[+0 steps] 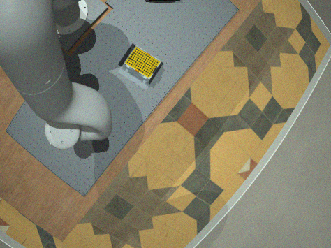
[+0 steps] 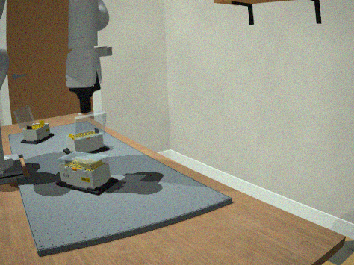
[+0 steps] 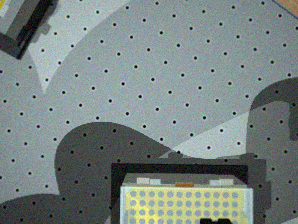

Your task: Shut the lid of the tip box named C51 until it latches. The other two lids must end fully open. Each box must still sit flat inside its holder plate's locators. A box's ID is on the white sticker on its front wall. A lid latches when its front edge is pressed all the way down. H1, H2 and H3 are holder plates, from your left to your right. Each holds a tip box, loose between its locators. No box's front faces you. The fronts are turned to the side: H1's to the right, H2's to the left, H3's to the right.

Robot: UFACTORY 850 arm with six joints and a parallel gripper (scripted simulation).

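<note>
Right now the clear lid is 4 cm behind my hand, 2 cm to the right of it and 15 cm below it.
</note>
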